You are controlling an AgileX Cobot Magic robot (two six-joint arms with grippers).
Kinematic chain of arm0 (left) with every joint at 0, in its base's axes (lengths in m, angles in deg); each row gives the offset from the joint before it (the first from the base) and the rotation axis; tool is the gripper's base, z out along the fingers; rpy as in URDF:
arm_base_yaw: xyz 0 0 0.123 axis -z
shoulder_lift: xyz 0 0 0 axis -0.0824 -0.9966 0
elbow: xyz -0.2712 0.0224 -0.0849 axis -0.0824 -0.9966 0
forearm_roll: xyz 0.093 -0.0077 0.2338 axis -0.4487 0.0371 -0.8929
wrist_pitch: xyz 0 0 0 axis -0.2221 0.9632 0.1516
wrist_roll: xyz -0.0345 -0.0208 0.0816 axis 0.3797 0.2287 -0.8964
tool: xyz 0 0 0 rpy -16.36 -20.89 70.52
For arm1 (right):
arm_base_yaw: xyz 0 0 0.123 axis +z
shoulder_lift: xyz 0 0 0 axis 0.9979 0.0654 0
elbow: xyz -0.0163 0.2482 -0.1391 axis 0.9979 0.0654 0
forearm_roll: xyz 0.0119 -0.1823 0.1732 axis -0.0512 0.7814 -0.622
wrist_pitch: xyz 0 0 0 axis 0.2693 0.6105 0.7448
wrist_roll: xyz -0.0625 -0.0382 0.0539 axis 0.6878 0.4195 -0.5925
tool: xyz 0 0 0 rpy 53.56 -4.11 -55.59
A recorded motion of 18 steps. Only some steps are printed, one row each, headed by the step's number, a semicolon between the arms.
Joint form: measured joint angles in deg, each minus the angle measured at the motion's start. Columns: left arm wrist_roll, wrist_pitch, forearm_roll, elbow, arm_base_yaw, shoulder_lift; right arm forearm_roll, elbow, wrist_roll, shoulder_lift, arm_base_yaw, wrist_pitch.
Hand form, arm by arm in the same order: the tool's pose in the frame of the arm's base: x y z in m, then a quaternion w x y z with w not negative. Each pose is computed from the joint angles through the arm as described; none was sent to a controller.
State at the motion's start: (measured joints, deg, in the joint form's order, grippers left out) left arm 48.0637 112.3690 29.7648 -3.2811 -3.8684 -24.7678; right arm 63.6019 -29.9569 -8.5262 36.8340 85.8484 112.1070
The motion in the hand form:
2: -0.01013 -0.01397 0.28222 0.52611 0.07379 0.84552 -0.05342; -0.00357 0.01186 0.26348 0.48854 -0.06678 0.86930 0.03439
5: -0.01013 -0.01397 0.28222 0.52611 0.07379 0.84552 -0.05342; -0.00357 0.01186 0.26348 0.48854 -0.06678 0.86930 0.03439
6: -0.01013 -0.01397 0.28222 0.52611 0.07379 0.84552 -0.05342; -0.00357 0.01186 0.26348 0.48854 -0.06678 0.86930 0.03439
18: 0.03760 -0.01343 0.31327 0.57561 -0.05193 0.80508 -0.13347; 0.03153 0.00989 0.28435 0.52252 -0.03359 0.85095 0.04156
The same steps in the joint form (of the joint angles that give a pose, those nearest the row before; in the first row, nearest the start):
2: 0.00 0.00 0.00 0.00 0.00 0.00; 0.00 0.00 0.00 0.00 0.00 0.00
5: 0.00 0.00 0.00 0.00 0.00 0.00; 0.00 0.00 0.00 0.00 0.00 0.00
6: 0.00 0.00 0.00 0.00 0.00 0.00; 0.00 0.00 0.00 0.00 0.00 0.00
18: 13.53 -19.77 2.00 0.97 0.00 -12.26; 0.00 -0.92 -2.35 9.80 0.00 -13.52

